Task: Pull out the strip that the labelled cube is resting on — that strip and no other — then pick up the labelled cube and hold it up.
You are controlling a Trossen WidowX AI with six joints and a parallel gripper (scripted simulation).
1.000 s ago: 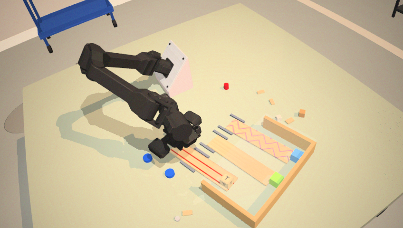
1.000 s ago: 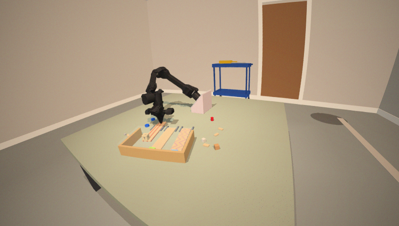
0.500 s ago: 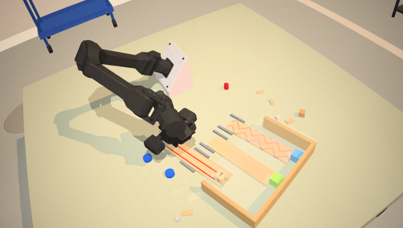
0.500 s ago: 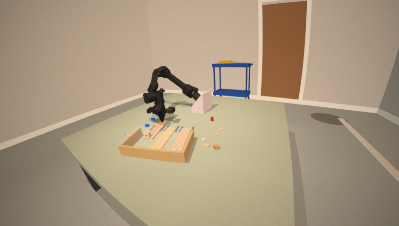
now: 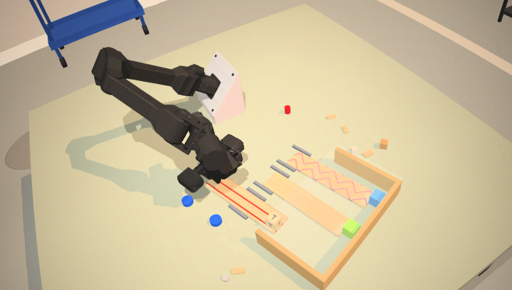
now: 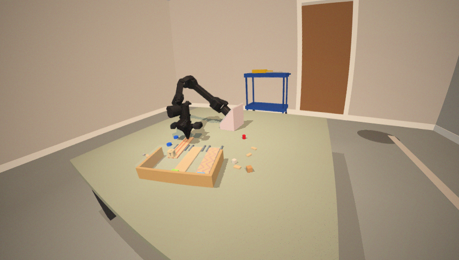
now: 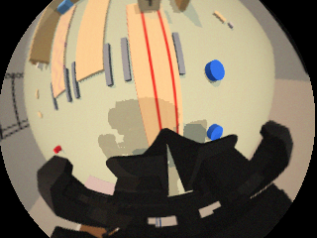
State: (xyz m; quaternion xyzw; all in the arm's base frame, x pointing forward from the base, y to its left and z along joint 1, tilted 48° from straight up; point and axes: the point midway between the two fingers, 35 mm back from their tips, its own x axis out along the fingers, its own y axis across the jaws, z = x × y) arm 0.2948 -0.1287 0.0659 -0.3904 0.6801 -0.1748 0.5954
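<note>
Now: gripper tip 9 cm short of the strip and 3 cm to the right of it. Round my gripper tip: labelled cube (19 cm ahead, 6 cm to the left, 2 cm above).
</note>
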